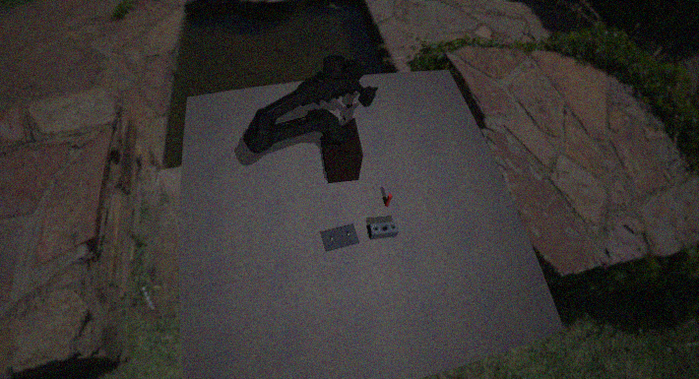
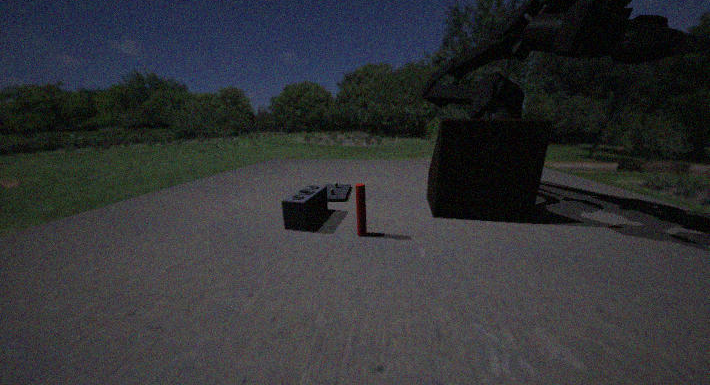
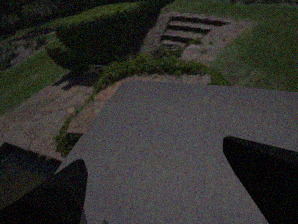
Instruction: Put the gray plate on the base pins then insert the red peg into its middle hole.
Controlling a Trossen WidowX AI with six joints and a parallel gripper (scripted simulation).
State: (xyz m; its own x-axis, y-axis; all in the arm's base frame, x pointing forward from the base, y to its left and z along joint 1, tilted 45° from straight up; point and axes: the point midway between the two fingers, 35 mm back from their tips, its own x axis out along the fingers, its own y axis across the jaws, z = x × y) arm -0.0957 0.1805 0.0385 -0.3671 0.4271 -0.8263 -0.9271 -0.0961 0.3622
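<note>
The gray plate is 480 mm ahead of my gripper tip, 90 mm to the right of it and 220 mm below it. From my gripper tip the other things lie so: base: 450 mm ahead, 240 mm to the right, 250 mm below; red peg: 380 mm ahead, 40 mm to the right, 220 mm below.
</note>
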